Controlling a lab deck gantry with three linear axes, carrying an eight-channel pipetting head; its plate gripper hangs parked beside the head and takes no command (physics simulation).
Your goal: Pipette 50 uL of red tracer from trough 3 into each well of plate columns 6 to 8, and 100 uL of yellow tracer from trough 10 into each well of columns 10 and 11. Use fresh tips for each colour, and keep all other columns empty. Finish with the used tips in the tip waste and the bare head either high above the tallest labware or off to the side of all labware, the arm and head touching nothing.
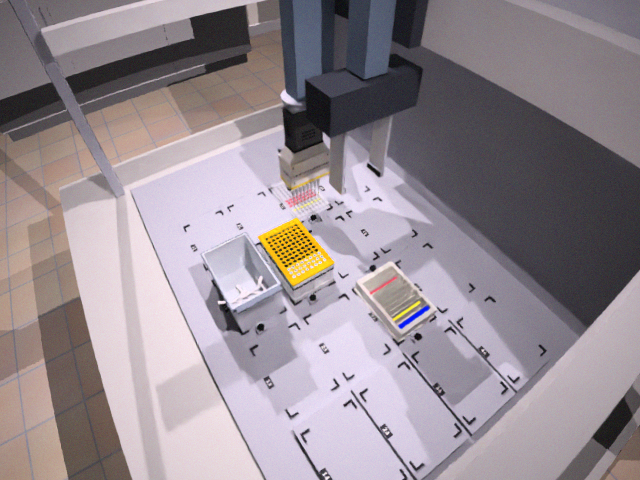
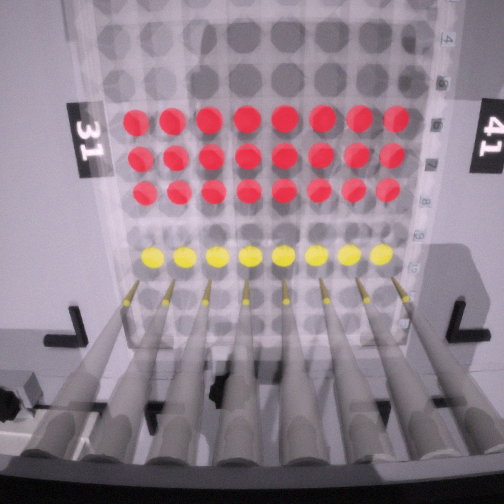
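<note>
The clear well plate [image 1: 279,192] [image 2: 117,220] has red in columns 6 to 8 and yellow in column 10; columns 9, 11 and 12 look uncoloured. The pipetting head [image 1: 303,164] is over the plate, its eight tips [image 2: 246,325] holding short yellow columns at their ends, which appear near columns 10 and 11. Tip height is hard to tell. The trough block [image 1: 363,298] shows red, yellow and blue strips. The orange tip rack [image 1: 276,256] has tips in its near rows. The tip waste [image 1: 217,273] holds loose used tips [image 1: 248,293]. The parked gripper [image 1: 356,181] is open and empty.
A dark carriage block [image 1: 359,100] hangs beside the head, above the parked gripper's fingers. Black corner marks and numbered labels, such as 31 [image 2: 89,140] and 41 [image 2: 490,136], lie on the deck. Low walls [image 1: 206,142] edge the deck.
</note>
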